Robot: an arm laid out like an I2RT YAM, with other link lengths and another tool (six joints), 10 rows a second.
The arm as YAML. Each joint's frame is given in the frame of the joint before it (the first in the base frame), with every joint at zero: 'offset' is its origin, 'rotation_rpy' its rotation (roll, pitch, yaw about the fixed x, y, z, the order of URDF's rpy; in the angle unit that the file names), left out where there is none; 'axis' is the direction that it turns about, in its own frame. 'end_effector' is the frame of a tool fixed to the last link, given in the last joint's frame.
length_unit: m
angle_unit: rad
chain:
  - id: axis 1
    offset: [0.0, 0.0, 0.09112]
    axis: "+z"
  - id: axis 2
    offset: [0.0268, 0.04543, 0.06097]
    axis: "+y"
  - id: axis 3
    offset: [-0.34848, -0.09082, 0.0]
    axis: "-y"
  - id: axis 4
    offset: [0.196, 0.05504, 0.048]
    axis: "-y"
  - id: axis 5
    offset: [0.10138, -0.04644, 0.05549]
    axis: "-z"
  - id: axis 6
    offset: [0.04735, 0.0, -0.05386]
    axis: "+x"
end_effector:
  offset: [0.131, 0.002, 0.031]
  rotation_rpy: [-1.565, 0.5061, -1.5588]
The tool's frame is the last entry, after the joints.
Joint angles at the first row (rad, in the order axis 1, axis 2, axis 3, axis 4, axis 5, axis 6):
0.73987, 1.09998, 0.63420, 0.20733, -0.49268, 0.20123
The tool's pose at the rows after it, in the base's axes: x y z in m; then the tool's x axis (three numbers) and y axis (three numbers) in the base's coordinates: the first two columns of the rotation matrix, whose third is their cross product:
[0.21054, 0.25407, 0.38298, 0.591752, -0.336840, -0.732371, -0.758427, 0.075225, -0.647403]
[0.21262, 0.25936, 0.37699, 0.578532, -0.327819, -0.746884, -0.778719, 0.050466, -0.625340]
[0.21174, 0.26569, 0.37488, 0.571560, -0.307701, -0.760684, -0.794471, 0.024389, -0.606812]
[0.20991, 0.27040, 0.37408, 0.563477, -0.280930, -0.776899, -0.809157, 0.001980, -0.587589]
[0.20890, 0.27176, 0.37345, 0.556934, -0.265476, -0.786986, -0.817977, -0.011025, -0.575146]
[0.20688, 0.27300, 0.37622, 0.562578, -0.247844, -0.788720, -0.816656, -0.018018, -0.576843]
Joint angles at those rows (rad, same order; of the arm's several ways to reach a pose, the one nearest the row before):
0.72078, 1.11677, 0.63574, 0.22258, -0.54458, 0.20313
0.71202, 1.14844, 0.64108, 0.22373, -0.58118, 0.20733
0.71201, 1.17437, 0.64985, 0.22754, -0.61819, 0.21419
0.70822, 1.19537, 0.65211, 0.24171, -0.66166, 0.22679
0.70096, 1.20567, 0.65252, 0.24777, -0.69181, 0.23365
0.70020, 1.20832, 0.65250, 0.26038, -0.71012, 0.23594

